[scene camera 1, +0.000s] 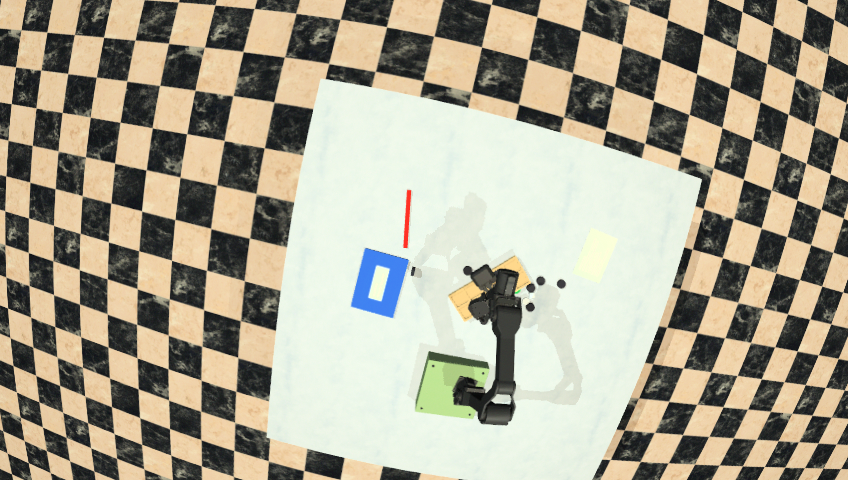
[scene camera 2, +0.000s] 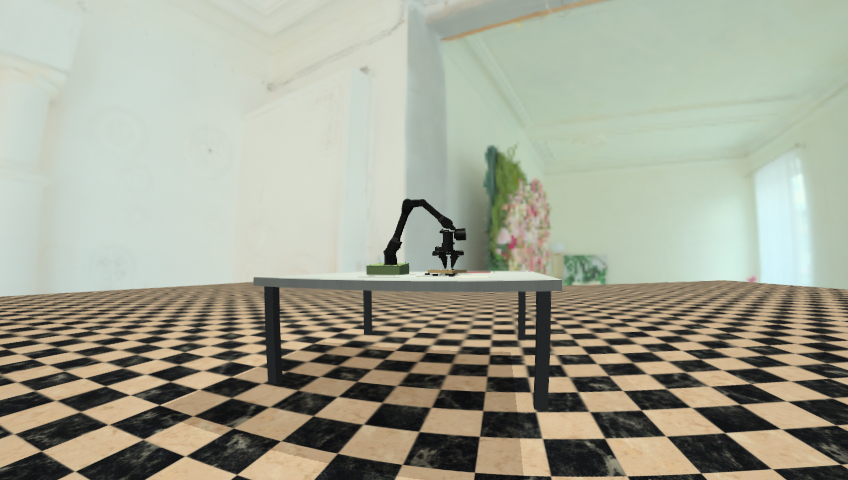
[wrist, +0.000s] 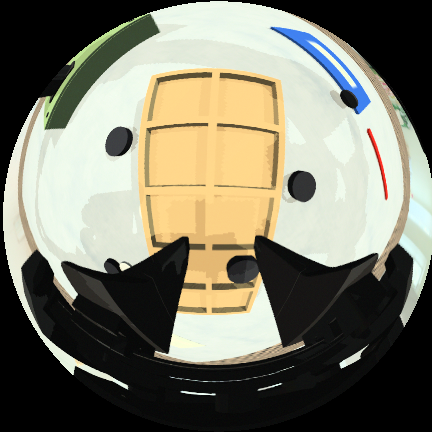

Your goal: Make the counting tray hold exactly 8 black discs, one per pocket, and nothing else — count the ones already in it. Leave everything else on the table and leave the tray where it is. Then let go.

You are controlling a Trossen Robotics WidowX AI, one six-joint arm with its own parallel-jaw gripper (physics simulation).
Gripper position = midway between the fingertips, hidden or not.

Note:
In view: my gripper (scene camera 1: 491,286) and a tan counting tray (scene camera 1: 461,297).
The tan counting tray is seen too in the wrist view (wrist: 211,145). My gripper shows as well in the wrist view (wrist: 221,241).

